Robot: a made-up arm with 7 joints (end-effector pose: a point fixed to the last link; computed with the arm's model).
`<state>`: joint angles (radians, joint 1 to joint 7).
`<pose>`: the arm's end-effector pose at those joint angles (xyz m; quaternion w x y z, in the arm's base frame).
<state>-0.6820 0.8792 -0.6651 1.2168 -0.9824 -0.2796 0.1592</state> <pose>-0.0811 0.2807 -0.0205 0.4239 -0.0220 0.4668 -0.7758</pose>
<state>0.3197 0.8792 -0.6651 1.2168 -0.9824 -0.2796 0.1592</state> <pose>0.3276 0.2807 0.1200 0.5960 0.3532 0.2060 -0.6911</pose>
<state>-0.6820 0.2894 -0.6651 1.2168 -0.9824 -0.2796 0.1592</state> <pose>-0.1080 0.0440 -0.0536 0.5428 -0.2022 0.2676 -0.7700</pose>
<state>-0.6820 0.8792 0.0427 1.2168 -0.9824 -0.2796 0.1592</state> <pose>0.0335 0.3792 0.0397 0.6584 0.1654 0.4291 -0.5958</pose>
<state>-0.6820 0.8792 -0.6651 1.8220 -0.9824 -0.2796 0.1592</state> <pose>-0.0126 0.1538 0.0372 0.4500 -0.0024 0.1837 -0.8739</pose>
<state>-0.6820 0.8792 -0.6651 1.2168 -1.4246 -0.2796 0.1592</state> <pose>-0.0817 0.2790 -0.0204 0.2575 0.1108 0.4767 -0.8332</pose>
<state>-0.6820 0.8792 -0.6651 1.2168 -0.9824 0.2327 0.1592</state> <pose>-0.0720 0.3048 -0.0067 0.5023 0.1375 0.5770 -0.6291</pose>
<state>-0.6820 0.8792 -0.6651 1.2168 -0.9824 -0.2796 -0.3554</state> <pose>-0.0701 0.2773 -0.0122 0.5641 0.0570 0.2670 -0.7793</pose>
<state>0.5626 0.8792 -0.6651 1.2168 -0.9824 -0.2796 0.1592</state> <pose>0.3907 0.2807 0.2088 0.6166 0.4344 0.1322 -0.6432</pose>
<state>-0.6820 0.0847 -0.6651 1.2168 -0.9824 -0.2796 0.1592</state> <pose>-0.0964 -0.0385 -0.0394 0.5735 -0.2614 0.1921 -0.7522</pose>
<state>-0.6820 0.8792 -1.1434 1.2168 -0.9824 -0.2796 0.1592</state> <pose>-0.1824 0.2373 -0.0057 0.2336 -0.1485 0.4596 -0.8439</pose>
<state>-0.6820 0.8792 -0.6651 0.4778 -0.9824 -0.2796 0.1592</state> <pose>-0.1756 0.4343 0.0332 0.3403 -0.0430 0.7528 -0.5618</pose>
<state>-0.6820 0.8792 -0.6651 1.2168 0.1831 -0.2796 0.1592</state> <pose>-0.0829 0.2846 -0.0212 0.7455 -0.3501 0.3366 -0.4564</pose>
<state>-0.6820 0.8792 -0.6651 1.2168 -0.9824 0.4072 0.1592</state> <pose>-0.0702 0.3114 0.0007 0.5218 0.1903 0.6062 -0.5692</pose>
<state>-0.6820 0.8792 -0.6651 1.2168 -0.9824 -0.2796 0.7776</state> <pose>-0.0959 0.2886 -0.0220 0.2195 -0.1146 0.6653 -0.7043</pose>
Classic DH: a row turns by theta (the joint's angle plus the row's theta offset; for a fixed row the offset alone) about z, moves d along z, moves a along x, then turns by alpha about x. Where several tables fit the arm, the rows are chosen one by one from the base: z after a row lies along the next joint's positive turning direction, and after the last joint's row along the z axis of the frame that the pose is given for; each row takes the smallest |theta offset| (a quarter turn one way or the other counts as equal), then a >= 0, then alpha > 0; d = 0 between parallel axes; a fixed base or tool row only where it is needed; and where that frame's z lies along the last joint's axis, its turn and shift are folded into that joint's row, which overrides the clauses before.
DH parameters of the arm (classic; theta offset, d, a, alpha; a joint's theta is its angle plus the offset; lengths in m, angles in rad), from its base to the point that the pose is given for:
base (fixed): 0 0.423 -0.005 1.5708
joint 1: -1.5708 -0.092 0.024 -1.5708
joint 2: -1.5708 0.037 0.017 1.5708
joint 3: -1.5708 -0.269 0.001 -1.5708
joint 4: 0 0.005 0.025 1.5708
joint 5: 0 -0.204 -0.014 1.5708
joint 6: -1.5708 -0.002 0.022 -1.5708
joint 7: -0.4945 0.0277 0.0276 2.1523
tool (fixed): -1.1401 -0.0042 0 0

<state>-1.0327 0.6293 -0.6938 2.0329 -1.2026 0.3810 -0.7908</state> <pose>-0.1061 0.0960 0.1155 0.7845 0.1880 -0.1025 -0.5820</pose>
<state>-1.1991 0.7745 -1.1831 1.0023 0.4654 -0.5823 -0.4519</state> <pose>-0.3925 0.2487 0.1341 0.7460 -0.4156 0.4763 -0.2096</pose>
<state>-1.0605 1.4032 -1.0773 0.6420 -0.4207 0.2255 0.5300</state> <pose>-0.1500 0.5634 0.2428 0.0709 0.0481 0.9718 -0.2196</pose>
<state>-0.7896 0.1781 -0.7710 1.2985 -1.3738 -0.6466 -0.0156</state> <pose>-0.1538 -0.0467 -0.0038 0.3869 -0.2205 0.0381 -0.8945</pose>
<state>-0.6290 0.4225 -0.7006 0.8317 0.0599 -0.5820 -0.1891</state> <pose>-0.1455 0.1606 -0.0791 0.8303 -0.3713 0.1745 -0.3773</pose>
